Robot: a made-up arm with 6 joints. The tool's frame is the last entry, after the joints.
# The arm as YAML. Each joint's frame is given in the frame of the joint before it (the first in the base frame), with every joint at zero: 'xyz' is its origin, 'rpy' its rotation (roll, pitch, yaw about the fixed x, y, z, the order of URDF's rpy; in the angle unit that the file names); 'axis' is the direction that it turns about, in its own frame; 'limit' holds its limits. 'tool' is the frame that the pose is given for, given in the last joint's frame.
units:
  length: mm
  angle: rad
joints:
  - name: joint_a
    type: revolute
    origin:
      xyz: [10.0, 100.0, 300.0]
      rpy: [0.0, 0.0, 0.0]
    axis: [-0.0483, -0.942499, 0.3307]
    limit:
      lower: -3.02
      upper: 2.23
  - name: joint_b
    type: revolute
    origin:
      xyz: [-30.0, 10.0, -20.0]
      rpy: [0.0, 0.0, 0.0]
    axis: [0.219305, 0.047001, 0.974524]
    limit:
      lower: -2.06
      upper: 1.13
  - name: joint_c
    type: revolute
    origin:
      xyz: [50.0, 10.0, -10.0]
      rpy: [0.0, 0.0, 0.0]
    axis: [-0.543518, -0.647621, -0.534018]
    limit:
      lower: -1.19
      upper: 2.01
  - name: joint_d
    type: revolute
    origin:
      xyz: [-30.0, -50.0, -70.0]
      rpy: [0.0, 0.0, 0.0]
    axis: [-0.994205, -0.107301, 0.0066]
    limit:
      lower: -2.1
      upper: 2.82
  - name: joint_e
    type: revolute
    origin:
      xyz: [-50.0, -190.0, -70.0]
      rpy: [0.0, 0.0, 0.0]
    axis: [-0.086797, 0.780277, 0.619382]
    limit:
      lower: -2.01
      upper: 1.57
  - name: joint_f
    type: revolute
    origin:
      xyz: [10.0, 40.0, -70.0]
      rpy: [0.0, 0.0, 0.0]
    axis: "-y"
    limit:
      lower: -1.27
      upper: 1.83
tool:
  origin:
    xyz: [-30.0, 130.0, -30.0]
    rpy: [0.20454, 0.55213, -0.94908]
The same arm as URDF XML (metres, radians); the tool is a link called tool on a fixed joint. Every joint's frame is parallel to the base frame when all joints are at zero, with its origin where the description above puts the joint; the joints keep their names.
<robot name="arm">
<joint name="tool_joint" type="fixed"><parent link="link6"/><child link="tool"/><origin xyz="-0.0300 0.1300 -0.0300" rpy="0.2045 0.5521 -0.9491"/></joint>
<joint name="joint_f" type="revolute"><parent link="link5"/><child link="link6"/><origin xyz="0.0100 0.0400 -0.0700" rpy="0.0000 0.0000 0.0000"/><axis xyz="0 -1 0"/><limit lower="-1.2700" upper="1.8300"/></joint>
<joint name="joint_e" type="revolute"><parent link="link4"/><child link="link5"/><origin xyz="-0.0500 -0.1900 -0.0700" rpy="0.0000 0.0000 0.0000"/><axis xyz="-0.086797 0.780277 0.619382"/><limit lower="-2.0100" upper="1.5700"/></joint>
<joint name="joint_d" type="revolute"><parent link="link3"/><child link="link4"/><origin xyz="-0.0300 -0.0500 -0.0700" rpy="0.0000 0.0000 0.0000"/><axis xyz="-0.994205 -0.107301 0.0066"/><limit lower="-2.1000" upper="2.8200"/></joint>
<joint name="joint_c" type="revolute"><parent link="link2"/><child link="link3"/><origin xyz="0.0500 0.0100 -0.0100" rpy="0.0000 0.0000 0.0000"/><axis xyz="-0.543518 -0.647621 -0.534018"/><limit lower="-1.1900" upper="2.0100"/></joint>
<joint name="joint_b" type="revolute"><parent link="link1"/><child link="link2"/><origin xyz="-0.0300 0.0100 -0.0200" rpy="0.0000 0.0000 0.0000"/><axis xyz="0.219305 0.047001 0.974524"/><limit lower="-2.0600" upper="1.1300"/></joint>
<joint name="joint_a" type="revolute"><parent link="base"/><child link="link1"/><origin xyz="0.0100 0.1000 0.3000" rpy="0.0000 0.0000 0.0000"/><axis xyz="-0.0483 -0.942499 0.3307"/><limit lower="-3.0200" upper="2.2300"/></joint>
<link name="base"/>
<link name="link1"/>
<link name="link2"/>
<link name="link3"/>
<link name="link4"/>
<link name="link5"/>
<link name="link6"/>
<link name="tool"/>
</robot>

